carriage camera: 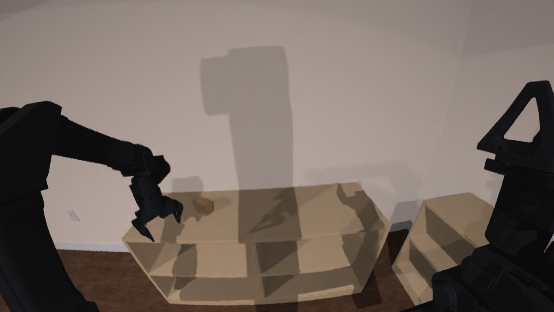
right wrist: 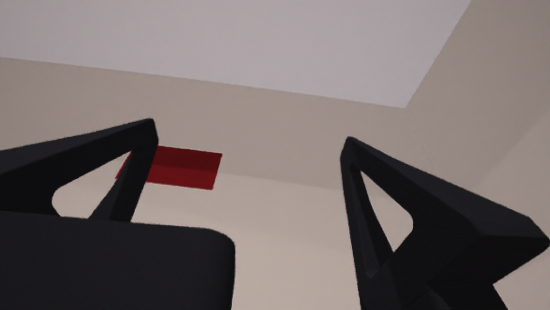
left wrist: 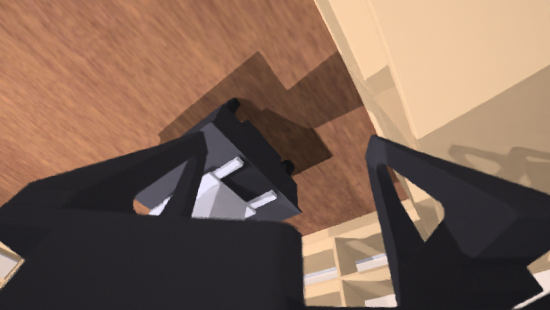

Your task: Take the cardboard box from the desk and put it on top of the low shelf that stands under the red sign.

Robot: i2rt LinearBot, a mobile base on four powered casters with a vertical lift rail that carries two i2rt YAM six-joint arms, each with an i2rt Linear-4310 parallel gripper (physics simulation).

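Frame: origin at the left arm's base, x ahead, y left, z up, level; millimetres.
Where they show: left gripper, between the fingertips: [carriage camera: 166, 231] [left wrist: 286, 142]; right gripper, between the fingertips: [right wrist: 251, 138].
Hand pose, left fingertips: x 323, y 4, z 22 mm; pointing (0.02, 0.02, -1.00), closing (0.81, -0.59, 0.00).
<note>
Each offset is from my left fingertips to the top centre of the thing. "spot": to the spot under its first point. Level surfaces: height alone.
The small brown cardboard box @[dx +300, dy -2, dz -111 mm] [carriage camera: 203, 205] stands on the top of the low, wide wooden shelf @[dz -171 mm] [carriage camera: 320, 212] [left wrist: 475, 55], toward its back left. My left gripper [carriage camera: 165, 230] [left wrist: 286, 142] is open and empty, apart from the box, in front and to the left of it in the carriage view. The box does not show in the left wrist view. The red sign [right wrist: 187, 169] is on the wall in the right wrist view, partly hidden by a finger. My right gripper [right wrist: 251, 138] is open and empty, raised high, partly showing at the right edge of the carriage view. The desk does not show.
A second wooden shelf unit [carriage camera: 467, 204] stands to the right of the low shelf. The dark base [left wrist: 235, 175] with casters is on the wooden floor @[dz -781 mm] [left wrist: 100, 75] beside the shelf. More shelving @[spot: dx -428, dy -1140, dz -580 mm] [left wrist: 336, 255] shows low in the left wrist view. The wall [carriage camera: 350, 100] rises behind.
</note>
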